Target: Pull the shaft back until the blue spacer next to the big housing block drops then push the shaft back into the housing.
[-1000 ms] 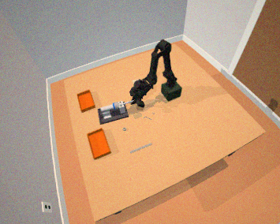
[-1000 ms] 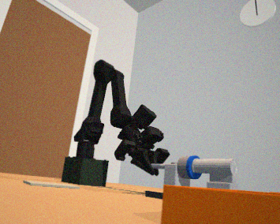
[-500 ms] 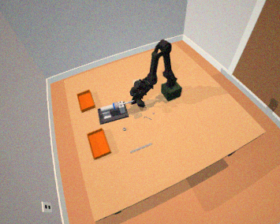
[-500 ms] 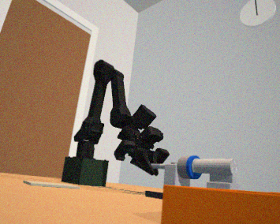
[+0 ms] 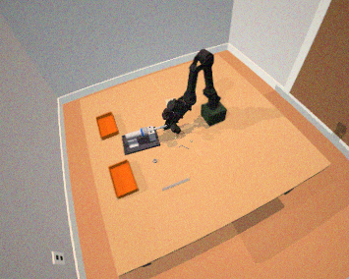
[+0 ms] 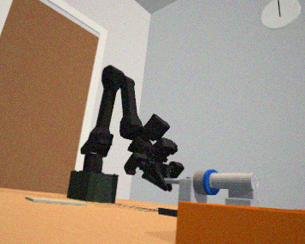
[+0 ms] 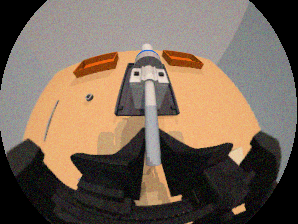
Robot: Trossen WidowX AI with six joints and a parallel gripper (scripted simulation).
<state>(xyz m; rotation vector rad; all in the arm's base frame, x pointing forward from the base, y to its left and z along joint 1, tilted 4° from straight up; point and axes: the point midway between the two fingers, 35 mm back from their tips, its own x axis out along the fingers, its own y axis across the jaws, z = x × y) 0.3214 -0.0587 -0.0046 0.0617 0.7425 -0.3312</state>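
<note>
Now: gripper tip 50 mm short of the grey shaft, 20 mm to the left of it and 20 mm below it. Round my gripper tip: blue spacer: 130 mm ahead, 40 mm to the right, 20 mm above; grey spacer: 120 mm ahead, 40 mm to the right, 20 mm above; fixture: 160 mm ahead, 50 mm to the right, 10 mm below.
</note>
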